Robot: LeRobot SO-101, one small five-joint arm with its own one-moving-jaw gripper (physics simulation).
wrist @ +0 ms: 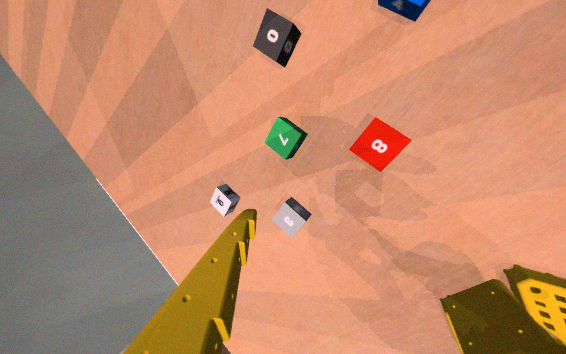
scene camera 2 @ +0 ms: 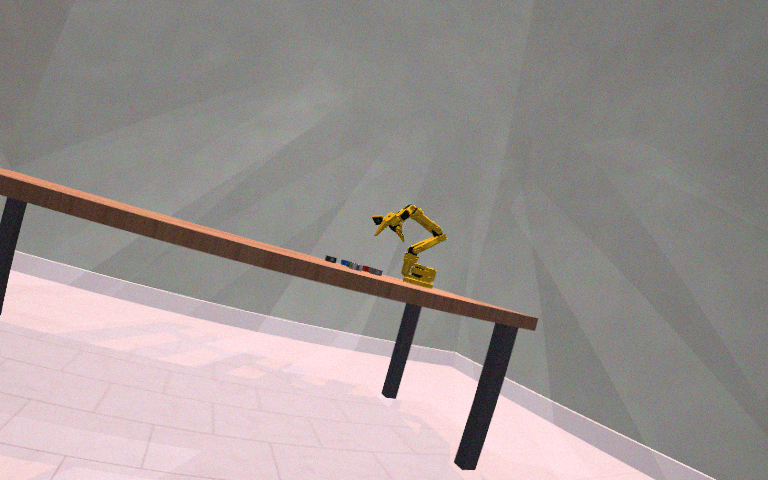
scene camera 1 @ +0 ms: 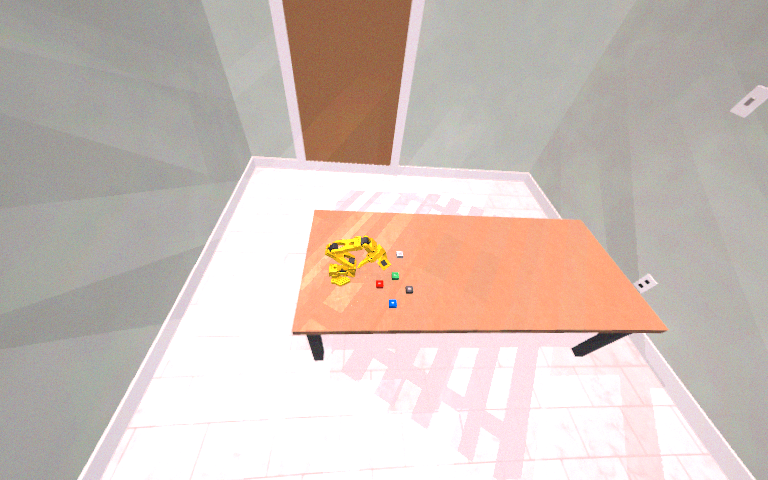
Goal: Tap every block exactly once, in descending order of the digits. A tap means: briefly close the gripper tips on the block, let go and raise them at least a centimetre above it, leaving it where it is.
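My gripper [scene camera 1: 371, 263] [scene camera 2: 389, 236] [wrist: 348, 255] is fully open and empty, high above the table. A red block [scene camera 1: 379, 284] [scene camera 2: 366, 268] [wrist: 380, 145] shows 8. A green block [scene camera 1: 395, 275] [wrist: 284, 139] shows 7. A white block [scene camera 1: 399, 254] [wrist: 223, 201] carries a small barred digit, seemingly an upside-down 6. A grey block [wrist: 290, 218] shows 3, past the fixed jaw's tip; the arm hides it in scene camera 1. A black block [scene camera 1: 408, 289] [scene camera 2: 330, 258] [wrist: 274, 37] shows 0. A blue block [scene camera 1: 392, 303] [scene camera 2: 344, 262] [wrist: 404, 7] is cut off in the wrist view; its side digit resembles 4.
The blocks stand apart on the wooden table [scene camera 1: 509, 271] [scene camera 2: 198, 232], in front of the arm's yellow base. The table's long edge lies beyond the blue block in scene camera 1. In the wrist view, the table's edge runs along the left side, beyond the white block.
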